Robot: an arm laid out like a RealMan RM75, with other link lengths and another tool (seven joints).
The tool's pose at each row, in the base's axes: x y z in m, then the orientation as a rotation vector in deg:
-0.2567, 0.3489, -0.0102, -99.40, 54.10, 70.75
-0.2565, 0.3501, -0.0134, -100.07, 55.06, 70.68
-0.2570, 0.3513, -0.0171, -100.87, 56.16, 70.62
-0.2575, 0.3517, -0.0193, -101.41, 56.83, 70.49
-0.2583, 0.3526, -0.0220, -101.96, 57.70, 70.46
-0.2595, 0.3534, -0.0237, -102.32, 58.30, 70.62
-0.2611, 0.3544, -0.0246, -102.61, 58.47, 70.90
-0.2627, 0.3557, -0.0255, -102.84, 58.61, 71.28
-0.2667, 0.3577, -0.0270, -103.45, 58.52, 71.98
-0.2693, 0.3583, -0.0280, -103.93, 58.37, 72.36
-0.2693, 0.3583, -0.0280, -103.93, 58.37, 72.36
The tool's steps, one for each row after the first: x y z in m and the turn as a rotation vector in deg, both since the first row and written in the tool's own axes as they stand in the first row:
0.0030, -0.0001, 0.0017, -0.26, 0.83, 0.61
0.0063, 0.0005, 0.0038, -0.59, 1.79, 1.32
0.0082, 0.0012, 0.0048, -0.79, 2.44, 1.71
0.0105, 0.0020, 0.0065, -1.01, 3.15, 2.28
0.0117, 0.0031, 0.0080, -1.26, 3.55, 2.76
0.0121, 0.0042, 0.0097, -1.59, 3.68, 3.01
0.0124, 0.0053, 0.0116, -1.94, 3.72, 3.29
0.0126, 0.0083, 0.0153, -2.77, 3.77, 3.57
0.0128, 0.0106, 0.0170, -3.34, 3.84, 3.65
0.0128, 0.0106, 0.0170, -3.34, 3.84, 3.65

